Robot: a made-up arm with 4 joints. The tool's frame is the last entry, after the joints.
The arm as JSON. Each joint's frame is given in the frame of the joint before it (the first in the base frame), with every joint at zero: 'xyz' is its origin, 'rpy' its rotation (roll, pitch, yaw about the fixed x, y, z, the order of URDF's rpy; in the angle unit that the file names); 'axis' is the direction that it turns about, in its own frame. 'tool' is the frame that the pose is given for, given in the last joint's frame.
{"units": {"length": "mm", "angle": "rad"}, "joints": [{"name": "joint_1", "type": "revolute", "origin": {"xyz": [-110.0, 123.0, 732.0], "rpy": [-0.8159, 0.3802, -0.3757]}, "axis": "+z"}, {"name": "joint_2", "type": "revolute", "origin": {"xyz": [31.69, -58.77, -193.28], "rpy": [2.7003, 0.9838, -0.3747]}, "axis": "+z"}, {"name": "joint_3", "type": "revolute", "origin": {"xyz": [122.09, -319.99, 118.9], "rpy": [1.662, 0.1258, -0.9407]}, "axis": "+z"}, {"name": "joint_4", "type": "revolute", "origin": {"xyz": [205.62, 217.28, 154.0], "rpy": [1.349, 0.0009, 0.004]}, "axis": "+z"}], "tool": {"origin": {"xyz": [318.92, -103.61, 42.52], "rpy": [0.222, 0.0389, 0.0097]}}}
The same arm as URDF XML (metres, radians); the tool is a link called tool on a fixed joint. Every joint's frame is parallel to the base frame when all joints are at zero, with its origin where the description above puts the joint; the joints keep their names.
<robot name="arm">
  <link name="base"/>
  <link name="link1"/>
  <link name="link2"/>
  <link name="link3"/>
  <link name="link4"/>
  <link name="tool"/>
  <joint name="joint_1" type="continuous">
    <parent link="base"/>
    <child link="link1"/>
    <origin xyz="-0.11 0.123 0.732" rpy="0 0 0"/>
    <axis xyz="0.503805 0.584205 0.636306"/>
  </joint>
  <joint name="joint_2" type="continuous">
    <parent link="link1"/>
    <child link="link2"/>
    <origin xyz="-0.07 -0.167 -0.095" rpy="0 0 0"/>
    <axis xyz="-0.99254 -0.090404 0.081803"/>
  </joint>
  <joint name="joint_3" type="continuous">
    <parent link="link2"/>
    <child link="link3"/>
    <origin xyz="-0.153 0.075 -0.32" rpy="0 0 0"/>
    <axis xyz="-0.0001 1 -0.0001"/>
  </joint>
  <joint name="joint_4" type="continuous">
    <parent link="link3"/>
    <child link="link4"/>
    <origin xyz="-0.208 0.154 -0.215" rpy="0 0 0"/>
    <axis xyz="0.974701 0.2201 0.0389"/>
  </joint>
  <joint name="tool_fixed" type="fixed">
    <parent link="link4"/>
    <child link="tool"/>
    <origin xyz="0.077 -0.092 -0.316" rpy="-1.8469 1.5707 -1.8469"/>
  </joint>
</robot>

